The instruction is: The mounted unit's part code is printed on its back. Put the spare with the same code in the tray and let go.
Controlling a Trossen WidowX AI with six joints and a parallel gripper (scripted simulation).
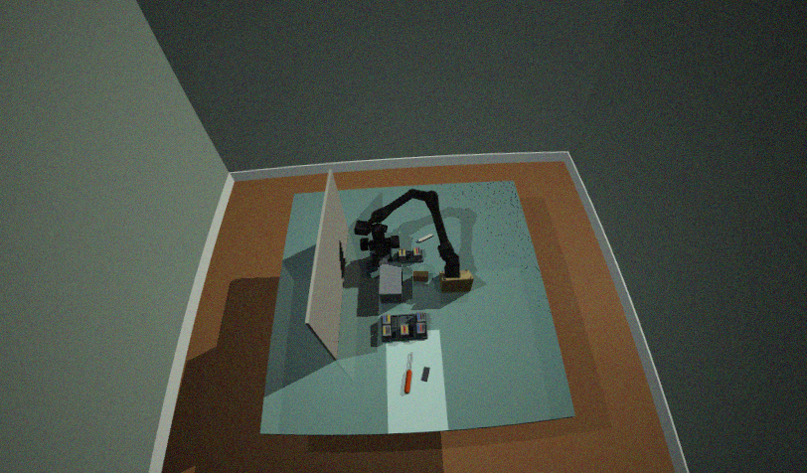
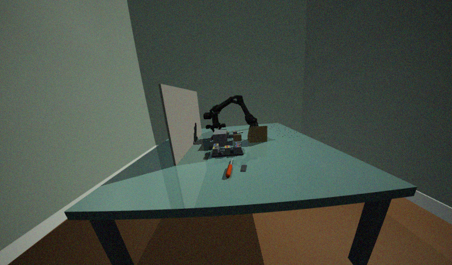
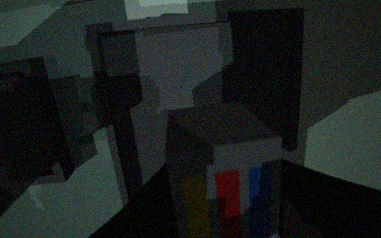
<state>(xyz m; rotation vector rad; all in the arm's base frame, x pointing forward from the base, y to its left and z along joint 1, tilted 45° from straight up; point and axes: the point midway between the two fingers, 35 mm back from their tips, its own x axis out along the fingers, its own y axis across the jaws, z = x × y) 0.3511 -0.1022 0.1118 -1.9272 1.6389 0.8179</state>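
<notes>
Now: the spare block 20 mm above my gripper tip. From my gripper tip the other things lie so: mounted unit: 70 mm behind, 190 mm to the left, 30 mm above; white stick: 210 mm behind, 110 mm to the right, 20 mm below; tray: 20 mm below.
</notes>
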